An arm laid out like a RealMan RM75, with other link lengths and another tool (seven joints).
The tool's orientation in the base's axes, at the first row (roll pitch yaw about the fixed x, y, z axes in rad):
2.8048 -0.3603 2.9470
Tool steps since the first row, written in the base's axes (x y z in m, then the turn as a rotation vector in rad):
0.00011 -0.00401 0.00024 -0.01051 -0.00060 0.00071
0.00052 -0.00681 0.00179 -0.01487 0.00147 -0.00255
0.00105 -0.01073 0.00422 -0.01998 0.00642 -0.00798
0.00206 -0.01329 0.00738 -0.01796 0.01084 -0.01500
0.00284 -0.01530 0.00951 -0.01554 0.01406 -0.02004
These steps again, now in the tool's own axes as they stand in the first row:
-0.00074 -0.00352 -0.00180 0.00979 -0.00344 0.00190
-0.00108 -0.00544 -0.00436 0.01302 -0.00387 0.00673
-0.00142 -0.00808 -0.00817 0.01669 -0.00260 0.01479
-0.00169 -0.00911 -0.01222 0.01316 -0.00018 0.02218
-0.00202 -0.01004 -0.01509 0.00975 0.00189 0.02724

